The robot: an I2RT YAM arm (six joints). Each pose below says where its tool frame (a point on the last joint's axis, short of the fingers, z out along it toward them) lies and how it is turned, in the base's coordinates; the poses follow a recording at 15 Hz.
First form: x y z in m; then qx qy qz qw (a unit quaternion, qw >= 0).
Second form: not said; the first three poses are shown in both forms.
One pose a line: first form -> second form
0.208, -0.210, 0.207, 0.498, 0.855, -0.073, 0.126 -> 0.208, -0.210, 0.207, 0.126, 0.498, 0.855, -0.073
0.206, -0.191, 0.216, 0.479, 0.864, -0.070, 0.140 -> 0.206, -0.191, 0.216, 0.140, 0.479, 0.864, -0.070
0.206, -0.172, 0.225, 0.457, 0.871, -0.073, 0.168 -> 0.206, -0.172, 0.225, 0.168, 0.457, 0.871, -0.073
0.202, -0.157, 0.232, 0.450, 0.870, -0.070, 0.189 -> 0.202, -0.157, 0.232, 0.189, 0.450, 0.870, -0.070
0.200, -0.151, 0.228, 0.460, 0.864, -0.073, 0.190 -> 0.200, -0.151, 0.228, 0.190, 0.460, 0.864, -0.073
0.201, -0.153, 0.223, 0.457, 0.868, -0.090, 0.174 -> 0.201, -0.153, 0.223, 0.174, 0.457, 0.868, -0.090
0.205, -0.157, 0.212, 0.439, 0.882, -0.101, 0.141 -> 0.205, -0.157, 0.212, 0.141, 0.439, 0.882, -0.101
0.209, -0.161, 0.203, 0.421, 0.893, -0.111, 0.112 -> 0.209, -0.161, 0.203, 0.112, 0.421, 0.893, -0.111
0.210, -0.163, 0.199, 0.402, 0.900, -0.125, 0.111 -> 0.210, -0.163, 0.199, 0.111, 0.402, 0.900, -0.125
